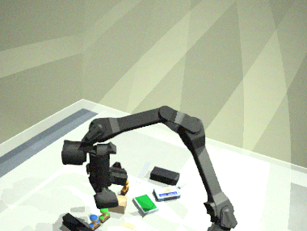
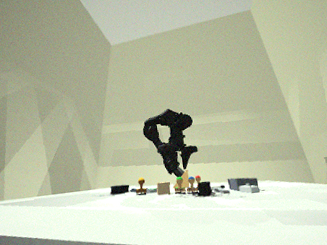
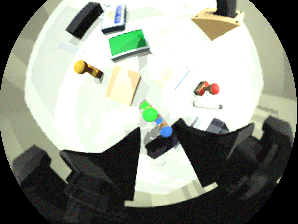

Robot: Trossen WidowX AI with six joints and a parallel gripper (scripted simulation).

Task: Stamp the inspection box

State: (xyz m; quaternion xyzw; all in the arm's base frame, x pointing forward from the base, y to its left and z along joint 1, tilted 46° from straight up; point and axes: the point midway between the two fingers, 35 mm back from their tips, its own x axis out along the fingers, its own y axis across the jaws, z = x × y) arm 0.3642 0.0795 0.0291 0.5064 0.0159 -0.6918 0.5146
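Now: the green-knob stamp 70 mm below my gripper tip and 10 mm to the right of it. From my gripper tip the other things lie so: tan box: 80 mm to the right, 70 mm below, 10 mm behind; dark bar: 90 mm to the left, 80 mm below, 30 mm ahead; blue-knobbed stamp: 70 mm below, 40 mm to the left, 10 mm ahead.
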